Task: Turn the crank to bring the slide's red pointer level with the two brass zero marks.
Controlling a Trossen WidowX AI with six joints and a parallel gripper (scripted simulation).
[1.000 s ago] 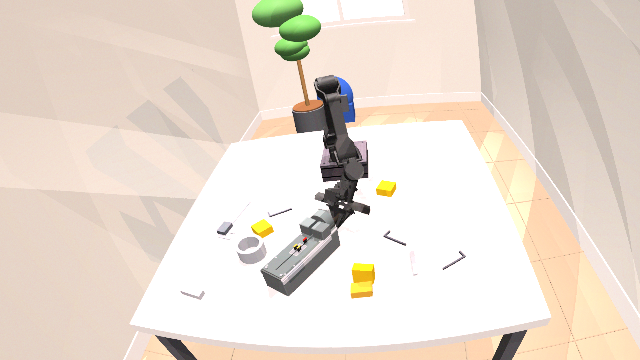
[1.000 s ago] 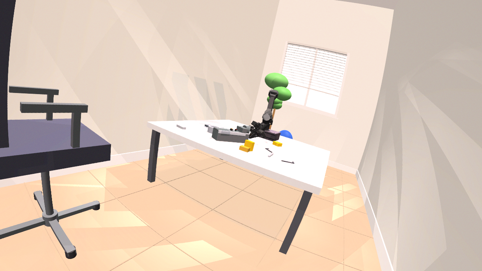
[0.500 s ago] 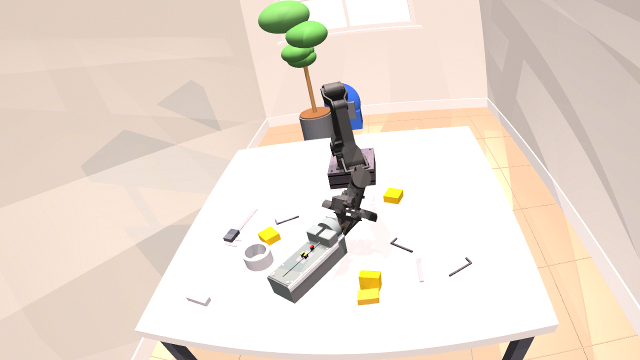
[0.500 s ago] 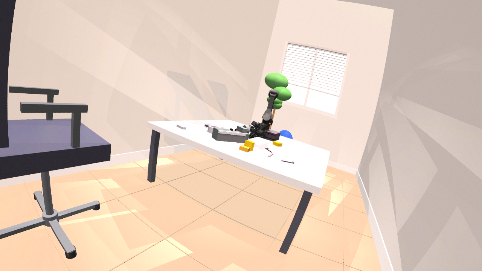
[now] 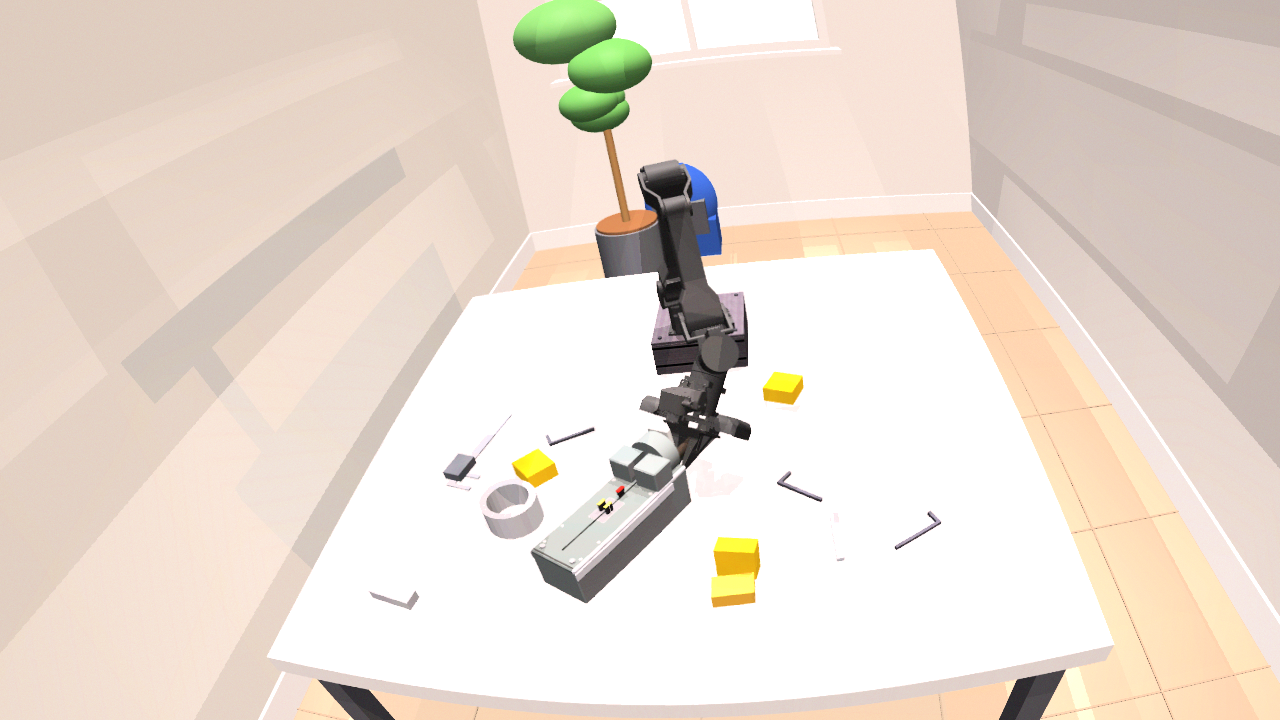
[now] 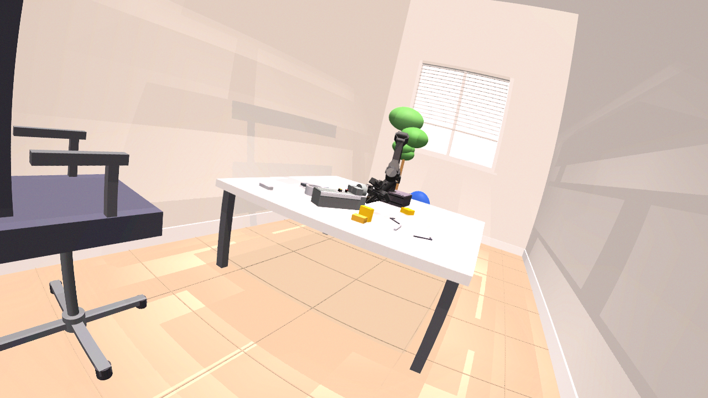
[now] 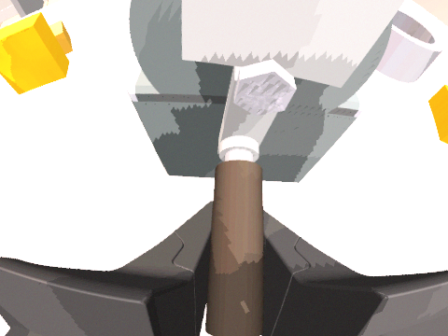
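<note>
The brown crank handle is 30 mm above my gripper tip, 20 mm behind it and 10 mm to the left of it. From my gripper tip the other things lie so: red pointer 110 mm ahead, 60 mm to the right, 50 mm above.
</note>
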